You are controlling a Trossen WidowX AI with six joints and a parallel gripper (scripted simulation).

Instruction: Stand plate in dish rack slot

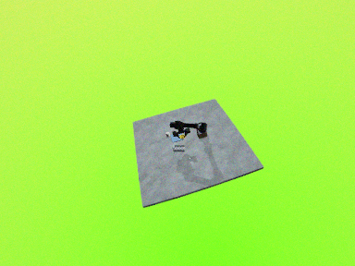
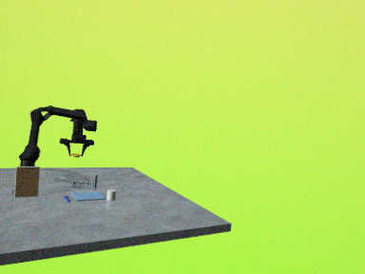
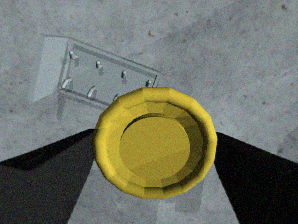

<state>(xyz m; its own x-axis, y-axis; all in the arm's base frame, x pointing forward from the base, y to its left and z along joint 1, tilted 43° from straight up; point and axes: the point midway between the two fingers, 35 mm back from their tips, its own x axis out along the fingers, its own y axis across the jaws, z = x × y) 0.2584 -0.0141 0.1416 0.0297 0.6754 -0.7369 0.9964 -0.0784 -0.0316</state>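
Now: gripper tip 16 cm above the dish rack, 6 cm short of it and 1 cm to the left of it. From my gripper tip the other things lie so: blue mat 19 cm to the right, 18 cm below, 4 cm ahead; then yellow plate 1 cm above; then blue spoon 21 cm to the right, 18 cm below, 8 cm behind.
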